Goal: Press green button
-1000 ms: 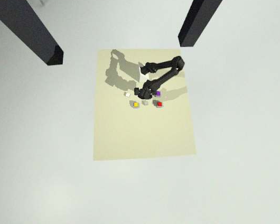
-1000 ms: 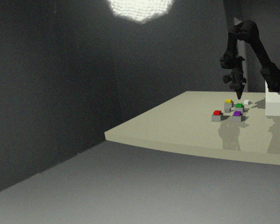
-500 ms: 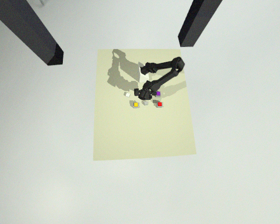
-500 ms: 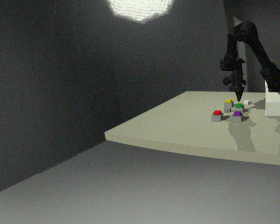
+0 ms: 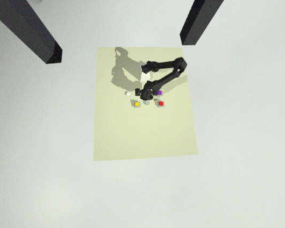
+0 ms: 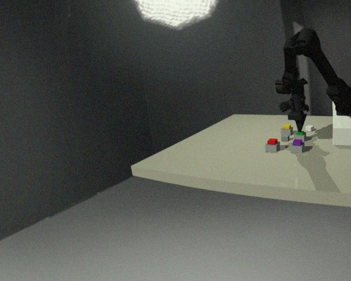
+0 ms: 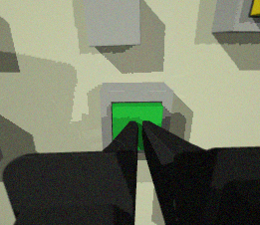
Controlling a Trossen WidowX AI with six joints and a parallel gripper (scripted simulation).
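Right now the green button is 10 mm below my gripper tip. Round my gripper tip: small grey block 70 mm ahead, 10 mm to the left, 20 mm below; then purple button 10 mm behind, 140 mm to the left; then yellow button 80 mm ahead, 80 mm to the right.
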